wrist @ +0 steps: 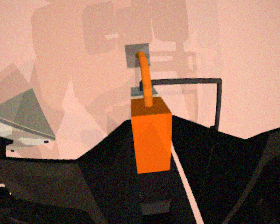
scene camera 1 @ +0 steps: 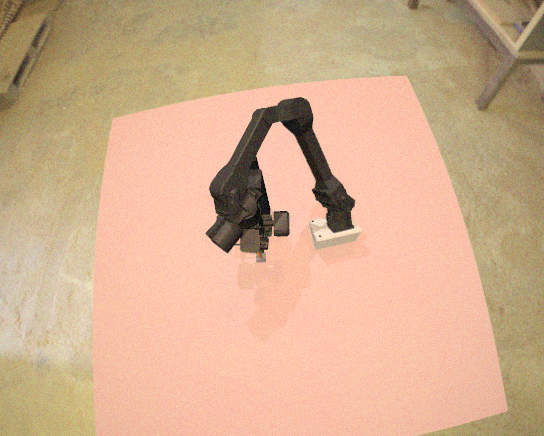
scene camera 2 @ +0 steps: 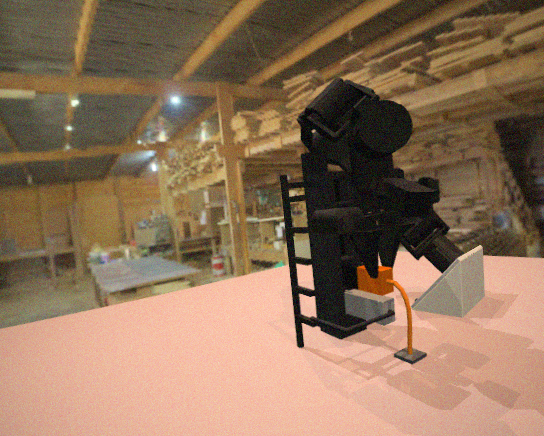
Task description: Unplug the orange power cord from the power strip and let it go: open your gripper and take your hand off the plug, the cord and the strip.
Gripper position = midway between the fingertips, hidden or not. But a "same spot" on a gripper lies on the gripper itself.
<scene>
my gripper: wrist; scene camera 1 256, 233; scene camera 2
same spot on my gripper: (wrist: 101, 179) = (scene camera 2: 397, 229)
</scene>
